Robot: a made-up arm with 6 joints.
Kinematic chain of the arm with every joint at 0, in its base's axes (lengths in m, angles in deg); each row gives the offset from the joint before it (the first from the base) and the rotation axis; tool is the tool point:
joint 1: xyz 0 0 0.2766 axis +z
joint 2: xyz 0 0 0 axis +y
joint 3: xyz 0 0 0.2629 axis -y
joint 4: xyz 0 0 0 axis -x
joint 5: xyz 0.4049 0 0 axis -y
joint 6: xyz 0 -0.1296 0 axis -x
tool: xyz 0 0 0
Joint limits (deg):
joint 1: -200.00..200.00
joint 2: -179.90..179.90
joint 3: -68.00..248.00
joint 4: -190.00..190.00
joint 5: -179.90..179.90
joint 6: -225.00..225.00
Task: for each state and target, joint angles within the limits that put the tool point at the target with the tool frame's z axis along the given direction. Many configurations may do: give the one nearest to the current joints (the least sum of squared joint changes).
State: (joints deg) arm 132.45 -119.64 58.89 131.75 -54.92 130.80
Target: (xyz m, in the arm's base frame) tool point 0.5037 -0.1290 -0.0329 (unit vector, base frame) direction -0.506 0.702 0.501
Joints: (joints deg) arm 172.94 -157.38 16.39 120.68 -63.98 126.19
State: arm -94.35 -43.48 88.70 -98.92 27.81 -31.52
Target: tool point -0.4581 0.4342 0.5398 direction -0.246 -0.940 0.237
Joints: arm -44.98 -75.28 94.80 -82.62 29.21 -25.03
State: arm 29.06 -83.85 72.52 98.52 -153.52 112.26
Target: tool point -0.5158 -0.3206 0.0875 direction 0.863 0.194 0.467
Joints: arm 40.91 -135.12 33.05 137.45 -104.41 133.51
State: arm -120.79 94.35 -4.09 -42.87 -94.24 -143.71
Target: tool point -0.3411 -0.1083 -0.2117 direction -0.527 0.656 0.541
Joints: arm -141.28 110.67 35.16 -6.13 -113.28 -124.73
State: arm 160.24 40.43 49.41 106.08 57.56 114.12
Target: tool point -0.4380 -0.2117 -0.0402 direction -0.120 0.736 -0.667
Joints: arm 195.84 81.74 9.75 130.44 58.17 135.65
